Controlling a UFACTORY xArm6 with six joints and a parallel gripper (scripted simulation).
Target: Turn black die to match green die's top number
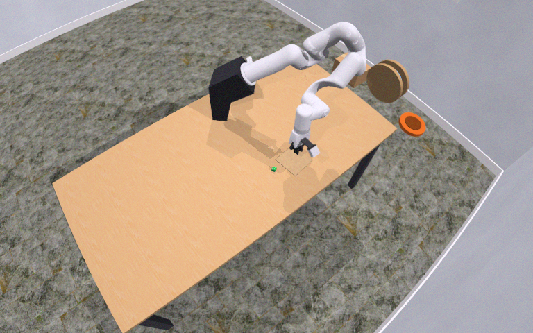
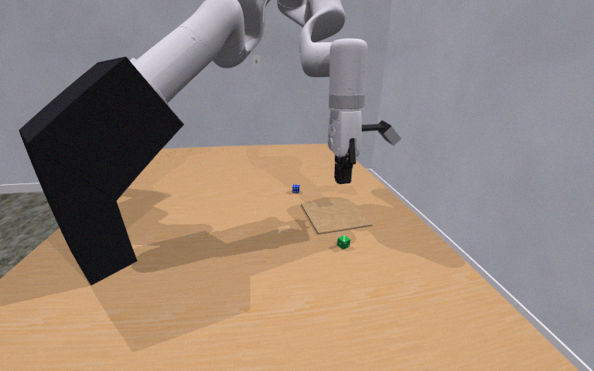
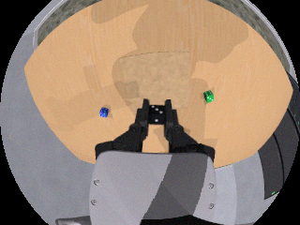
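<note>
The black die is 1 cm behind my hand and 1 cm below it. Round my hand: green die (2 cm ahead, 13 cm to the right, 11 cm below); blue die (14 cm behind, 10 cm to the left, 11 cm below); tan mat (1 cm behind, 11 cm below).
</note>
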